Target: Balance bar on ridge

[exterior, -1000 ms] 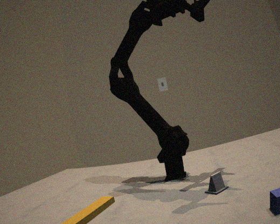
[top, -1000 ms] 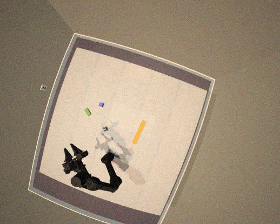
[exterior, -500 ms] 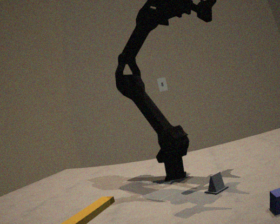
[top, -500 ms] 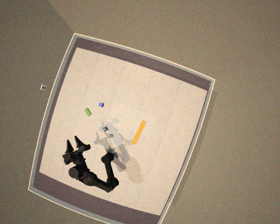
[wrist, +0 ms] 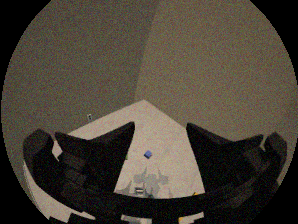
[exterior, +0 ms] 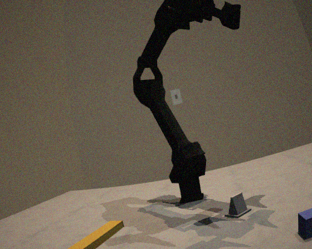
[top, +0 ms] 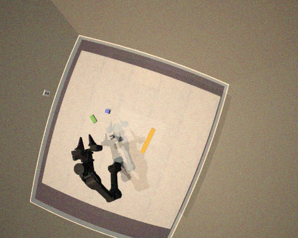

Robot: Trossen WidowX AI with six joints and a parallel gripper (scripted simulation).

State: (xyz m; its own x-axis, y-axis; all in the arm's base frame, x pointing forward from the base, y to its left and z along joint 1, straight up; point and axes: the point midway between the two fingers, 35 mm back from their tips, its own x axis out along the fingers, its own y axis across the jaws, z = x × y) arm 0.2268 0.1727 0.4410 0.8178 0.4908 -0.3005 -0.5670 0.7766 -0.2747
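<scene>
Now: the yellow bar 420 mm below my gripper tip, 360 mm to the right of it and 40 mm ahead of it. The rest, counted from my gripper tip: blue cube (410 mm below, 160 mm ahead, 30 mm to the left); green block (420 mm below, 120 mm to the left, 60 mm ahead).
</scene>
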